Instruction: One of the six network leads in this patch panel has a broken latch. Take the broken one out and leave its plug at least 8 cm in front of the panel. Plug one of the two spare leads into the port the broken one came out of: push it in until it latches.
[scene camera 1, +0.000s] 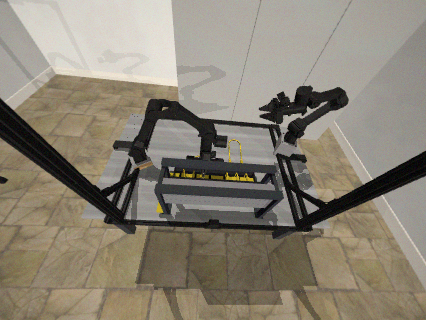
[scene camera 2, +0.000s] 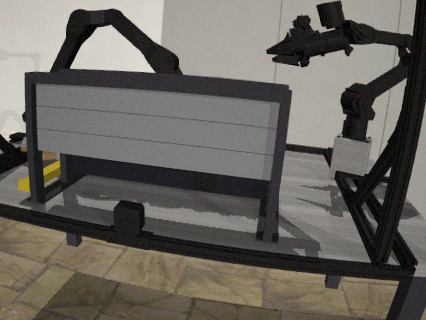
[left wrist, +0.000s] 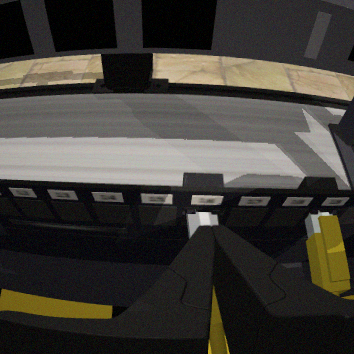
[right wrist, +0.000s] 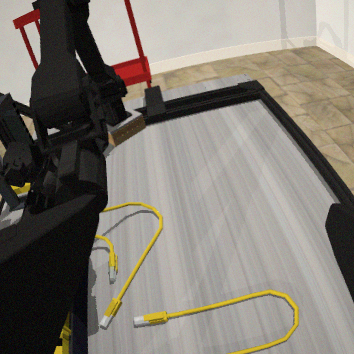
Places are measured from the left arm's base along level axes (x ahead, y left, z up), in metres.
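Pixels of known places: left gripper, between the fingertips: (scene camera 1: 203, 176) (left wrist: 209, 236); right gripper, between the fingertips: (scene camera 1: 259, 112) (scene camera 2: 269, 56) (right wrist: 219, 212); left arm's base, origin of its link: (scene camera 1: 139, 157) (right wrist: 116, 117); right arm's base, origin of its link: (scene camera 1: 289, 139) (scene camera 2: 354, 137).
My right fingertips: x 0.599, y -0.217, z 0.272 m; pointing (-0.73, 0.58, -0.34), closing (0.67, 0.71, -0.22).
For each thing: its middle in the pictures, then the offset to it from my right fingertips. "*": a spot on its surface instead.
- patch panel, middle of its body: (left wrist: 40, 86) (scene camera 2: 160, 139) (scene camera 1: 216, 181) dz -0.185, dx -0.331, dy -0.158 m
- white-tipped plug, a spot on its surface: (left wrist: 202, 219) * dz -0.222, dx -0.366, dy -0.098 m
- yellow plug, a spot on its surface: (left wrist: 328, 246) * dz -0.221, dx -0.402, dy -0.060 m
- short yellow lead end with a plug, a spot on its surface: (right wrist: 112, 267) * dz -0.303, dx -0.244, dy -0.026 m
- spare lead's loop, a spot on its surface: (scene camera 1: 235, 140) * dz -0.313, dx +0.010, dy +0.103 m
The patch panel (scene camera 1: 218, 166) (scene camera 2: 164, 127) (left wrist: 156, 199) stands across the middle of the table, with yellow leads (scene camera 1: 232, 177) plugged into its far side. In the left wrist view my left gripper (left wrist: 209, 236) (scene camera 1: 203, 173) is shut and empty. Its tips rest on the white-tipped plug (left wrist: 202, 219) in port 16. Another yellow plug (left wrist: 328, 246) sits in port 19. My right gripper (scene camera 1: 266, 112) (scene camera 2: 275, 54) is open and empty, high above the table's right side. Two spare yellow leads lie on the table, their plugs (right wrist: 107, 317) (right wrist: 145, 319) close together.
A short yellow lead end with a plug (right wrist: 112, 267) lies beside the left arm. One spare lead's loop (scene camera 1: 234, 143) shows behind the panel. A wooden block (right wrist: 126, 130) (scene camera 1: 143, 164) sits at the left arm's base. A red cart (right wrist: 131, 68) stands off the table. A black frame (scene camera 1: 212, 223) rims the table.
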